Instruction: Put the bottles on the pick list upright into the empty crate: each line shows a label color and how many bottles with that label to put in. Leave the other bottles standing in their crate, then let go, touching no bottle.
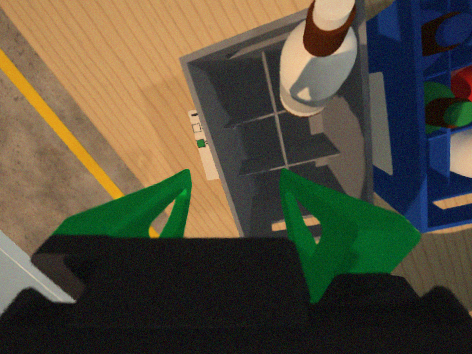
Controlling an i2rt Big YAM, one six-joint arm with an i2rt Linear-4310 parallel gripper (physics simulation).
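Places are measured from the arm's base along level axes (x back, y right, z up), in metres.
Where they show: gripper, fingertip midpoint: [235,176].
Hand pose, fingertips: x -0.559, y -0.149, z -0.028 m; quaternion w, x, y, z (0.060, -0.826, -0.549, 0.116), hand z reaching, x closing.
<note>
Each offset is from my fingertips to the top centre of the thing. "spot": to the spot under its first point. Level surfaces: height alone.
The grey crate {spot: dx -0.038, dy -0.037, dz -0.145 m} [213,120] lies below me, divided into compartments. A white-labelled bottle {dx -0.052, dy +0.098, dz -0.050 m} [320,67] with a brown neck and white cap stands in its upper right compartment. My gripper [235,176] is open and empty, its green fingertips apart above the crate's left wall, away from this bottle. The blue crate {spot: dx +0.089, dy +0.179, dz -0.130 m} [407,155] at the right holds a bottle with a green cap {dx +0.057, dy +0.234, dz -0.123 m} [457,114], a red-topped one {spot: dx +0.040, dy +0.286, dz -0.185 m} [464,83], a blue-capped one {dx -0.030, dy +0.230, dz -0.123 m} [456,30] and a white surface {spot: dx +0.139, dy +0.279, dz -0.180 m} [462,154], each partly shown. The pick list {spot: dx +0.052, dy -0.123, dz -0.284 m} [210,165] shows a white and a green square; its numbers are hidden.
The wooden table {dz -0.286 m} [125,90] extends left of the grey crate. Beyond its edge is a concrete floor [35,130] with a yellow line [65,132]. The blue crate's wall stands close beside the grey crate's right wall. A pale panel {dx +0.060, dy +0.181, dz -0.166 m} [382,125] shows on the blue crate's near side.
</note>
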